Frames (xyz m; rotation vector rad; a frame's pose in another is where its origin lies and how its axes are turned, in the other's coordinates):
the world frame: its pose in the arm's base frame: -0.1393 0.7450 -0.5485 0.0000 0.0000 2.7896
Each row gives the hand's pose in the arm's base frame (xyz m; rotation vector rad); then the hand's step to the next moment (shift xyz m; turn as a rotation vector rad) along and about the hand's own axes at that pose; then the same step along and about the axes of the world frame.
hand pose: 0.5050 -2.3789 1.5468 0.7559 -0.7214 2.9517
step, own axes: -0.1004 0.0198 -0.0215 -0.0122 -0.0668 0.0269
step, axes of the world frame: -0.0712 -0.0282 -0.0712 -0.0122 -0.0569 0.0442
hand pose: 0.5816 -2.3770 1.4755 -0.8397 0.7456 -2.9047
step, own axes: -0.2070 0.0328 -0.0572 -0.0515 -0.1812 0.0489
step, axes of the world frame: -0.1258 -0.0761 -0.1600 -0.0317 -0.1681 0.0929
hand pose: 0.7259 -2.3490 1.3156 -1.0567 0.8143 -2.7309
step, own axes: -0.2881 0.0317 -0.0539 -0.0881 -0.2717 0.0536
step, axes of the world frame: -0.1416 -0.1340 -0.2212 -0.0391 -0.2615 0.1206
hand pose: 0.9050 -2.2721 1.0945 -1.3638 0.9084 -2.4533
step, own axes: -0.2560 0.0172 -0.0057 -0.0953 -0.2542 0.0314
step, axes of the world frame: -0.0928 -0.1421 -0.1925 -0.0242 -0.2545 0.0965
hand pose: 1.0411 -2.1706 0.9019 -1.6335 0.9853 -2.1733
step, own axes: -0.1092 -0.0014 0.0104 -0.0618 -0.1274 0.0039
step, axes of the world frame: -0.0238 -0.0715 -0.0797 -0.0022 -0.1369 0.0361
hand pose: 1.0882 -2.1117 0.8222 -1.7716 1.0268 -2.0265
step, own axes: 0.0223 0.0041 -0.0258 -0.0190 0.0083 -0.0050
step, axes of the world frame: 0.0257 0.0179 0.0141 0.0049 -0.0060 -0.0199
